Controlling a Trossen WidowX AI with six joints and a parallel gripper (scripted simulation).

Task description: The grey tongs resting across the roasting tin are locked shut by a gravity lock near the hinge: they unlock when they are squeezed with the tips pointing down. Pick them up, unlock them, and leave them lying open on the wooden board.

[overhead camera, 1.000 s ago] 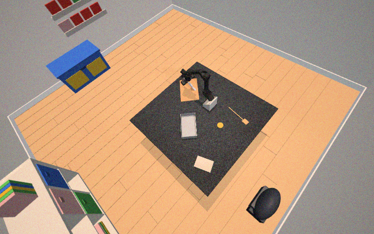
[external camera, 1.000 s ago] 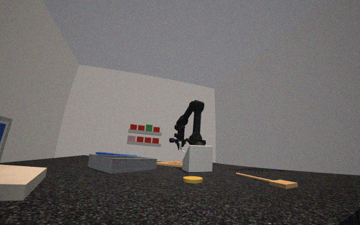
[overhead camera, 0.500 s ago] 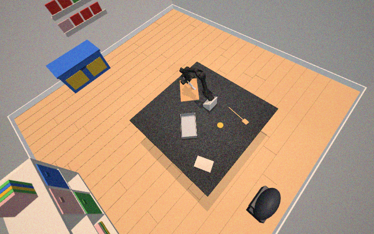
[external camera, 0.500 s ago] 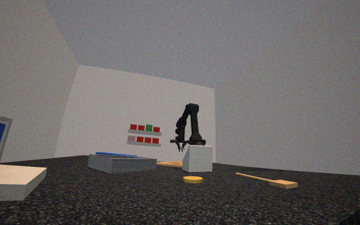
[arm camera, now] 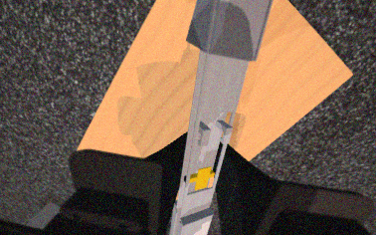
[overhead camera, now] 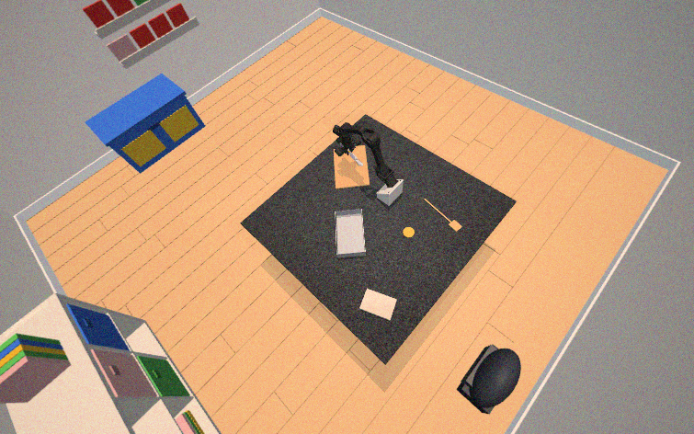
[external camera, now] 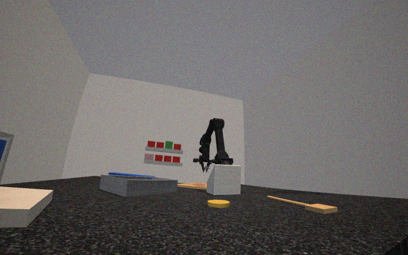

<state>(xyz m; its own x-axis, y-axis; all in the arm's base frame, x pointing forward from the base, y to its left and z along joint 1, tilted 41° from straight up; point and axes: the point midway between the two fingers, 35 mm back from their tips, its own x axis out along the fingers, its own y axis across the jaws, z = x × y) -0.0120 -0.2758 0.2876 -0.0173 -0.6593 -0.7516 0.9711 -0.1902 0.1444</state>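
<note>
Now: gripper tip 20 mm short of the wooden board, 20 mm to the right of it and 100 mm above it. Round my gripper tip: yellow lock piece (10 mm to the left, 40 mm above); grey roasting tin (430 mm ahead, 380 mm to the left, 80 mm below); cream slab (660 mm ahead, 800 mm to the left, 90 mm below).
</note>
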